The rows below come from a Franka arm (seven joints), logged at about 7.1 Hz.
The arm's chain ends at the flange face. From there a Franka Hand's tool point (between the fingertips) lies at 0.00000 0.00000 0.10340 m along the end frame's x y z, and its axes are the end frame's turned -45 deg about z.
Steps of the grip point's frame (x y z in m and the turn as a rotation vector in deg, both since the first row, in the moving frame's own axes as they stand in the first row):
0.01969 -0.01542 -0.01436 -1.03 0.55 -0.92
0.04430 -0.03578 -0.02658 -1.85 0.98 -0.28
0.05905 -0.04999 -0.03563 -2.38 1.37 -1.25
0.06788 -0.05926 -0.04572 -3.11 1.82 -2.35
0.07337 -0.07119 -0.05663 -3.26 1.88 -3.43
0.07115 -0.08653 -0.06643 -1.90 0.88 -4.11
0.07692 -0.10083 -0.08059 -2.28 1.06 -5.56
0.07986 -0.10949 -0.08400 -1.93 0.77 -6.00
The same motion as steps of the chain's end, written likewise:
0.00100 -0.02542 -0.01434 -0.34 1.12 -0.92
0.00241 -0.05773 -0.02651 -0.62 2.00 -0.28
0.00161 -0.07834 -0.03551 -0.71 2.65 -1.25
-0.00022 -0.09142 -0.04552 -0.91 3.49 -2.35
-0.00506 -0.10378 -0.05641 -0.98 3.63 -3.43
-0.01447 -0.11267 -0.06636 -0.72 1.97 -4.11
-0.02124 -0.12704 -0.08049 -0.86 2.36 -5.56
-0.02447 -0.13519 -0.08393 -0.82 1.91 -6.00

